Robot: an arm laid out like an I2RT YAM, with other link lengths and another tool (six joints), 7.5 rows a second.
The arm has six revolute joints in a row. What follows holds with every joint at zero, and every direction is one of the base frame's.
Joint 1 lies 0.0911 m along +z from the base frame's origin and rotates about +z.
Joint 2 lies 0.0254 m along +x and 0.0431 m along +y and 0.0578 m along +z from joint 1 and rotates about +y.
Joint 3 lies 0.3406 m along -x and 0.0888 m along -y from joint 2 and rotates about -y.
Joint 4 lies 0.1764 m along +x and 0.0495 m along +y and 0.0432 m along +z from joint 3 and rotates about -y.
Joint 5 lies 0.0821 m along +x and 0.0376 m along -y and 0.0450 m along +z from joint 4 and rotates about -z.
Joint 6 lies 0.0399 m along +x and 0.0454 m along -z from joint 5 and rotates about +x.
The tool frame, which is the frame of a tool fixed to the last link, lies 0.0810 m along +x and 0.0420 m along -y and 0.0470 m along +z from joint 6; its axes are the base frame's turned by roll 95.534, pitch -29.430 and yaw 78.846 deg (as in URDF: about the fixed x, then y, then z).
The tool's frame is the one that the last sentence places.
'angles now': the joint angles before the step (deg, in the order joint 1, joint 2, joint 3, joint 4, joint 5, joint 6). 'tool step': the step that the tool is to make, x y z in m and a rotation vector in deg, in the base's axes. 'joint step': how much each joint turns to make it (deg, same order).
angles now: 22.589, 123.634, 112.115, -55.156, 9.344, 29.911
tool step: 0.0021, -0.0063, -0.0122, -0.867, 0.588, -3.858
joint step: -0.234, 1.699, -0.075, 0.331, 1.925, 3.175
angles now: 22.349, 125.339, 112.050, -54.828, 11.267, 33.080
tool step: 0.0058, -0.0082, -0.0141, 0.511, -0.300, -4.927
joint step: -0.765, 2.061, 0.000, 1.690, 1.203, 4.088
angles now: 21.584, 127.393, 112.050, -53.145, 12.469, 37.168
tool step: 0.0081, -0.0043, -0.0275, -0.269, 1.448, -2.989
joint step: -0.631, 3.604, 0.004, 1.632, 0.570, 2.362
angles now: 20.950, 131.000, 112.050, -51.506, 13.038, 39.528
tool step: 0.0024, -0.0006, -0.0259, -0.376, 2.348, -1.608
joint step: -0.135, 3.044, -0.161, 0.519, -0.001, 1.592
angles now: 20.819, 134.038, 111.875, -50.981, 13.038, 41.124
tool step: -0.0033, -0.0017, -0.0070, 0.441, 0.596, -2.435
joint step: 0.003, 0.602, -0.324, -0.059, 0.088, 2.582
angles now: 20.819, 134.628, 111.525, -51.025, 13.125, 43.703
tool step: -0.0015, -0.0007, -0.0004, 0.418, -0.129, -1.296
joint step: 0.002, -0.009, -0.022, -0.032, 0.023, 1.379
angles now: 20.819, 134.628, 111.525, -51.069, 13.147, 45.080
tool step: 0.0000, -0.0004, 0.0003, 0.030, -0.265, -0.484
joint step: 0.001, -0.009, -0.023, 0.166, 0.196, 0.460
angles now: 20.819, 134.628, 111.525, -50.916, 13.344, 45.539
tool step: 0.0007, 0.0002, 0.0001, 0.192, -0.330, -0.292
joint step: -0.001, 0.027, 0.022, 0.311, 0.021, 0.305
